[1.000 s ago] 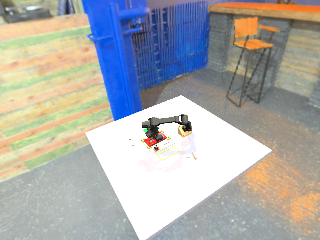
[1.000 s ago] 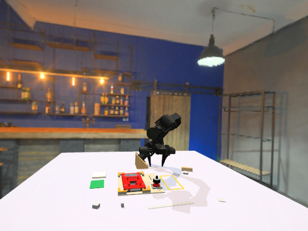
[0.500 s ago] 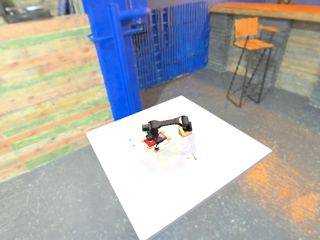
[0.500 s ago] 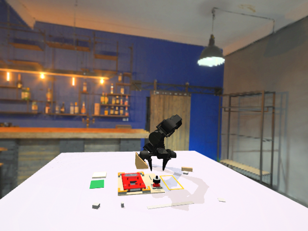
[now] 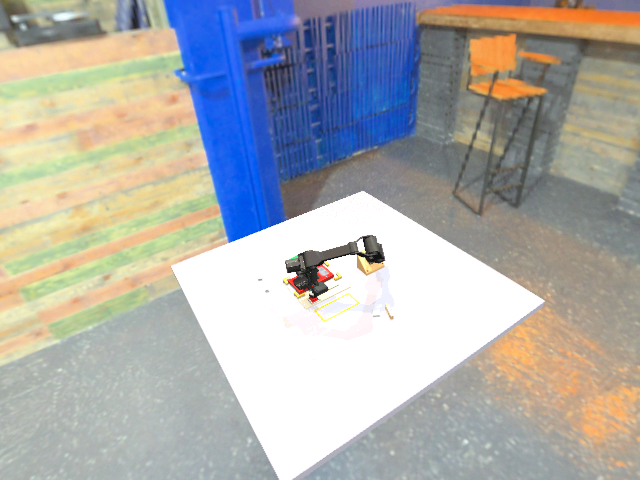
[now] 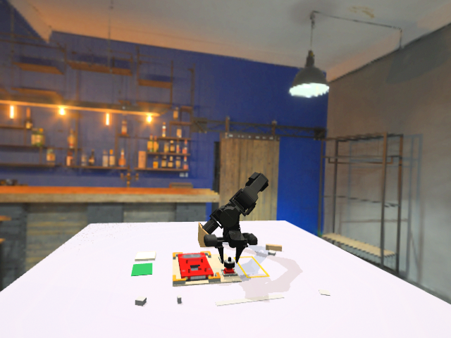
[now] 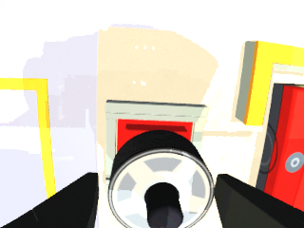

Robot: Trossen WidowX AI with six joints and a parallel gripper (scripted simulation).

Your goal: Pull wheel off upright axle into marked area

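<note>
Right now my gripper tip is right at the wheel. Round my gripper tip: axle right at my gripper tip; green patch 290 mm to the right, 120 mm behind, 40 mm below; thin strip 170 mm ahead, 40 mm below, 10 mm to the left.
</note>
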